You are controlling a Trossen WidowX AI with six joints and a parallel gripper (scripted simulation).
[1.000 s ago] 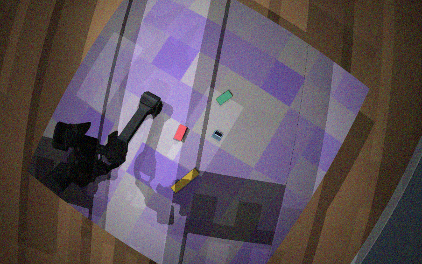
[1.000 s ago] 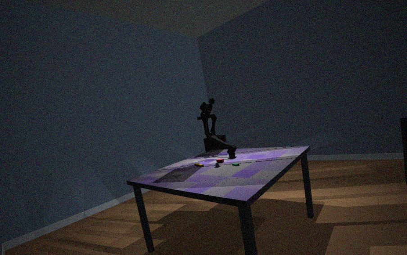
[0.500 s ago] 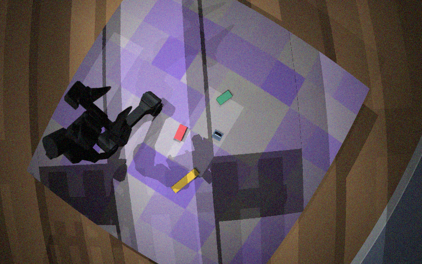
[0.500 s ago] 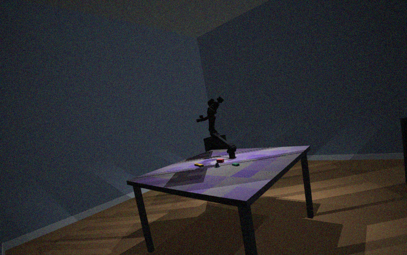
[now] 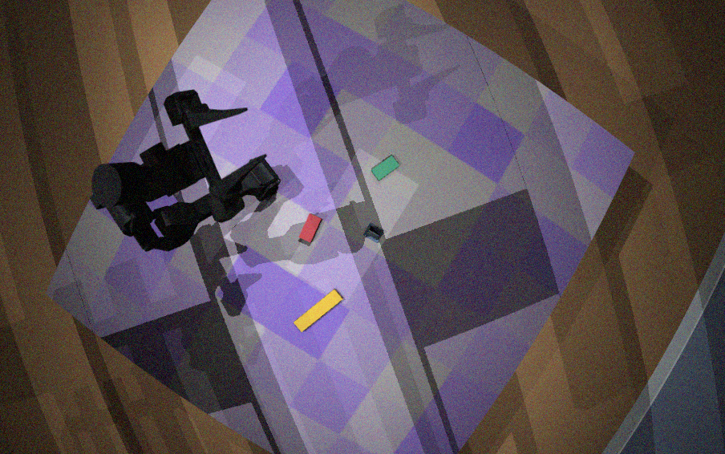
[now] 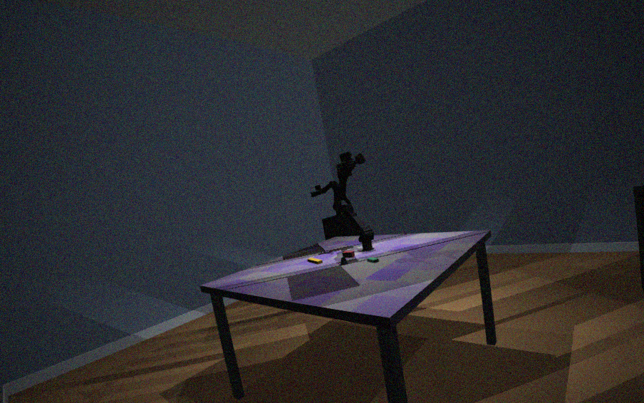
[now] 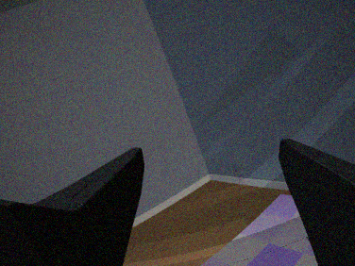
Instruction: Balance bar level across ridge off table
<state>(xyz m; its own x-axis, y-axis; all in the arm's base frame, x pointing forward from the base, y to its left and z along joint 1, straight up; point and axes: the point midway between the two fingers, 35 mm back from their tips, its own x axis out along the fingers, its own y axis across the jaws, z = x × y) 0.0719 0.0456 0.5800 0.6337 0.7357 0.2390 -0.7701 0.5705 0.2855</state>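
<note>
The yellow bar lies 20 cm ahead of my gripper tip, 28 cm to the right of it and 58 cm below it. The rest, counted from my gripper tip: red block 7 cm ahead, 10 cm to the right, 57 cm below; then green block 15 cm ahead, 13 cm to the left, 58 cm below.
</note>
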